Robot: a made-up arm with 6 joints. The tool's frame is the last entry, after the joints.
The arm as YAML. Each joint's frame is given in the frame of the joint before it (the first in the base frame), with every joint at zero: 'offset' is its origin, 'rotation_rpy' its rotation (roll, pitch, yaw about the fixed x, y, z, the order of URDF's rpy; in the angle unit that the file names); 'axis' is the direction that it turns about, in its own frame. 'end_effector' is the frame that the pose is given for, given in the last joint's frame.
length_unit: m
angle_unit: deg
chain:
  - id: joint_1
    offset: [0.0, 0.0, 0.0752]
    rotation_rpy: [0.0, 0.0, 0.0]
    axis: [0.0, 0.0, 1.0]
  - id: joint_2
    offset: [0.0, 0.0, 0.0]
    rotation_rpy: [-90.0, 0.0, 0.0]
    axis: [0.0, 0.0, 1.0]
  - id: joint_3
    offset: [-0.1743, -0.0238, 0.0]
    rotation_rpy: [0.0, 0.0, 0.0]
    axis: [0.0, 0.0, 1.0]
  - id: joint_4
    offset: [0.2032, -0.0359, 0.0]
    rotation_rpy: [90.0, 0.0, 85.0]
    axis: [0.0, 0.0, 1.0]
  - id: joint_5
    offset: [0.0, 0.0, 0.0]
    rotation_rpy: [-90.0, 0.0, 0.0]
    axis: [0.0, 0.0, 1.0]
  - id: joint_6
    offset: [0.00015, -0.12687, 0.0]
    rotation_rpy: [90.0, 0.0, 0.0]
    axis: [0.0, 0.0, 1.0]
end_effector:
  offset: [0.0, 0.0, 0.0]
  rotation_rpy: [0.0, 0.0, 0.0]
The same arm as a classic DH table. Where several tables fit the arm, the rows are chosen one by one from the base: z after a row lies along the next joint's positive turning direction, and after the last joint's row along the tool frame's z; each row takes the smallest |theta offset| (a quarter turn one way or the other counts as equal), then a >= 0, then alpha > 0; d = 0 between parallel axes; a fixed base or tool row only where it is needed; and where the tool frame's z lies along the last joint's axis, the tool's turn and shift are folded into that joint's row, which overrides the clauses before.
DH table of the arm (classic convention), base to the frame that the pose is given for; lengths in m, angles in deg. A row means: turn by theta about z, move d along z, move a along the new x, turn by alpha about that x. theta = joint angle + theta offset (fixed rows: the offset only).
joint_1: theta0 0, d 0.0752, a 0, alpha -90
joint_2: theta0 7.78, d 0, a -0.1759, alpha 0
joint_3: theta0 77.22, d 0, a -0.018, alpha 90
joint_4: theta0 0, d 0.2056, a 0, alpha -90
joint_5: theta0 0, d 0, a 0.0002, alpha 90
joint_6: theta0 0, d 0.1269, a 0, alpha 0

